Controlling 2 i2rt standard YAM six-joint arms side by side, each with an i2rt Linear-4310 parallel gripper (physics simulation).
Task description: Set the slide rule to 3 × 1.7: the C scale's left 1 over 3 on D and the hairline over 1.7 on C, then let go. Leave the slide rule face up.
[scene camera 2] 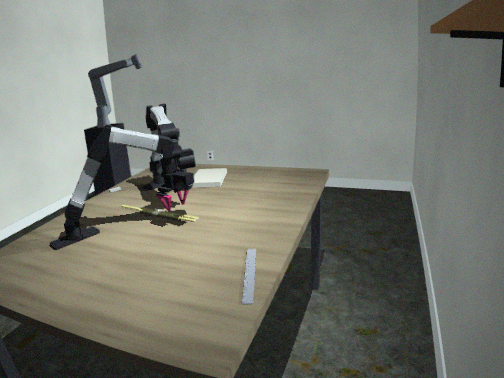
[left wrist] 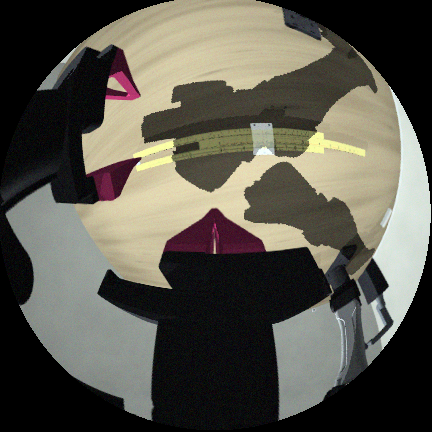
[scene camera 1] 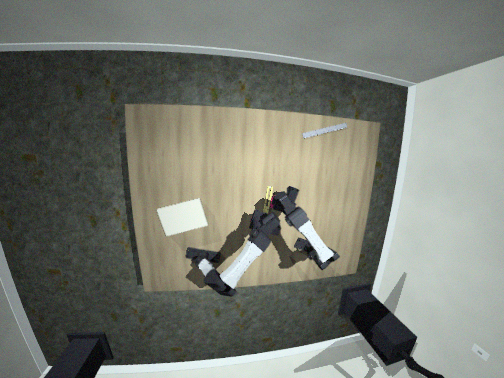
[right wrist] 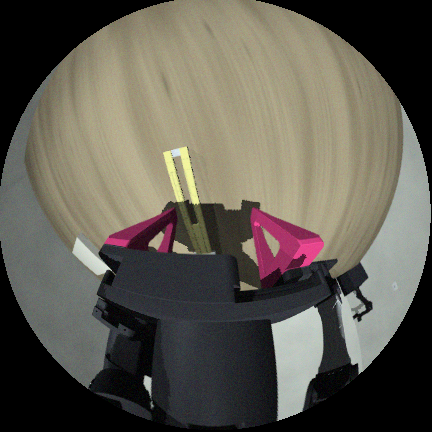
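The yellow slide rule (scene camera 1: 269,192) (scene camera 2: 187,218) (left wrist: 225,142) (right wrist: 172,170) lies on the table, partly in shadow. In the left wrist view its slide (left wrist: 345,148) sticks out past the body on the right, and an empty groove shows between the rails at the left end. The clear cursor (left wrist: 262,139) (scene camera 2: 156,212) sits right of the body's middle there; the scale readings are too small to read. My left gripper (left wrist: 213,213) is shut and empty, above the table beside the rule. My right gripper (right wrist: 213,212) (left wrist: 135,126) (scene camera 2: 176,206) is open above the rule's open-groove end. The left arm hides part of the rule in scene camera 1.
A white block (scene camera 1: 182,217) (scene camera 2: 210,177) (right wrist: 90,255) lies on the table (scene camera 1: 210,150) at the left in scene camera 1. A grey ruler (scene camera 1: 325,131) (scene camera 2: 249,276) lies near the far right corner. A small white piece (scene camera 2: 115,189) (left wrist: 386,217) lies near the table's edge. The two arms are close together.
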